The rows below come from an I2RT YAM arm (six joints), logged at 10 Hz.
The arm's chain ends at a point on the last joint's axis. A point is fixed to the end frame.
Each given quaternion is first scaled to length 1.
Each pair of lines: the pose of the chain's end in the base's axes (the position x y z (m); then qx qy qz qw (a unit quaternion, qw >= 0)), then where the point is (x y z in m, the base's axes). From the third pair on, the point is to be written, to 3 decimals.
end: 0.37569 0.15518 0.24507 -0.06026 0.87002 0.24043 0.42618
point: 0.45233 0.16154 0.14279
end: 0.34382 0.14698 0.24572 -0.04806 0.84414 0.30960 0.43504
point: 0.42225 0.17069 0.14743
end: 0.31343 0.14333 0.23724 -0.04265 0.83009 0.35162 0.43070
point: 0.391 0.178 0.141
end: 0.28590 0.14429 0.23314 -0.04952 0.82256 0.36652 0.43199
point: 0.363 0.183 0.139
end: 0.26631 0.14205 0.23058 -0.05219 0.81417 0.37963 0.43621
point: 0.345 0.184 0.139
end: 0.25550 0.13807 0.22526 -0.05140 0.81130 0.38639 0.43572
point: 0.334 0.182 0.134
